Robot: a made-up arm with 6 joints.
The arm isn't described. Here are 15 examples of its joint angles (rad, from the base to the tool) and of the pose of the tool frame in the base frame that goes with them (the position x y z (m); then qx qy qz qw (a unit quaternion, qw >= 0)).
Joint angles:
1: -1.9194 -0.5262 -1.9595 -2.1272 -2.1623 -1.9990
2: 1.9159 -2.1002 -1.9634 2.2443 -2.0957 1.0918
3: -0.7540 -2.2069 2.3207 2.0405 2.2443 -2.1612
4: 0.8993 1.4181 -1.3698 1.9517 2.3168 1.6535
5: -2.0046 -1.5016 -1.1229 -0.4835 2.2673 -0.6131
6: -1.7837 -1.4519 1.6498 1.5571 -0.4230 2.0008
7: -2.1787 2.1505 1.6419 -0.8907 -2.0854 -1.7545
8: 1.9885 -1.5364 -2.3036 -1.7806 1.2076 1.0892
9: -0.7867 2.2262 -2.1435 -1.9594 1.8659 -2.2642
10: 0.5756 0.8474 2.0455 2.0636 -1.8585 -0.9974
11: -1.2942 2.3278 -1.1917 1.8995 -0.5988 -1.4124
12: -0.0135 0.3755 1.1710 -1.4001 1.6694 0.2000
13: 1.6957 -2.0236 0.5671 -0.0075 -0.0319 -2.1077
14: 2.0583 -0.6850 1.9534 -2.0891 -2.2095 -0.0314
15: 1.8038 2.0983 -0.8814 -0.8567 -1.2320 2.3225
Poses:
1: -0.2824 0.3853 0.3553 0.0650 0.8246 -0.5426 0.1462
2: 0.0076 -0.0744 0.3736 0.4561 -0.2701 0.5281 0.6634
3: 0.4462 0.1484 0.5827 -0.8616 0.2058 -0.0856 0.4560
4: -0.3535 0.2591 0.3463 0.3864 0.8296 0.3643 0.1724
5: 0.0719 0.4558 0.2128 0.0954 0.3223 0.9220 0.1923
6: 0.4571 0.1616 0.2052 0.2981 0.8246 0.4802 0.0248
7: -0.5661 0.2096 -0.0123 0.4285 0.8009 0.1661 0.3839
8: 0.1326 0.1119 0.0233 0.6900 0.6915 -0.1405 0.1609
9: 0.1456 -0.1381 0.6077 -0.5391 0.6991 -0.3613 0.3002
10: 0.1555 -0.3386 -0.3302 0.4406 -0.6494 -0.5016 0.3642
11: 0.3536 -0.2731 -0.0543 -0.2108 0.6943 0.6117 0.3153
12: 0.1044 -0.2520 0.2254 -0.6362 0.2250 -0.7350 0.0656
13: -0.2214 0.5993 -0.0750 0.7608 -0.3344 0.4629 0.3084
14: -0.4626 -0.3784 0.2275 -0.0345 0.0849 -0.6450 0.7587
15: 0.0868 0.0621 -0.4140 -0.6950 -0.4566 0.4031 0.3821
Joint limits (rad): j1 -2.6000..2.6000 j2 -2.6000..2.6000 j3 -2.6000..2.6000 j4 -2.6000..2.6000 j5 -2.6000..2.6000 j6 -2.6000..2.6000
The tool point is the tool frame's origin. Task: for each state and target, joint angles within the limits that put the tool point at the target. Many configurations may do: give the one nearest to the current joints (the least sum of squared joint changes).
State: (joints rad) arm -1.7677 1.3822 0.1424 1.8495 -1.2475 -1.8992
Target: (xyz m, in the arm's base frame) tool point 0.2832 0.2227 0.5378
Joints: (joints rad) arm -1.5659 1.1749 0.4045 2.2028 -0.8326 -2.3260
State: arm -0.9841 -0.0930 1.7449 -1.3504 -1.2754 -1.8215
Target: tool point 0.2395 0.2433 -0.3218
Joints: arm -0.9486 -0.0042 2.5725 -1.4826 -0.8091 -2.0561
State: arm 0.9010 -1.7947 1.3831 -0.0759 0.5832 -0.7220
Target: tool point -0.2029 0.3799 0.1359
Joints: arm 1.0221 -1.7944 1.3817 0.2068 1.0123 -0.2372
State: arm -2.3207 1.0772 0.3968 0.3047 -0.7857 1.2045
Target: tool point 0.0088 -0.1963 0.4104
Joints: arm -2.2039 1.4100 0.3312 0.1150 -1.0007 1.0317
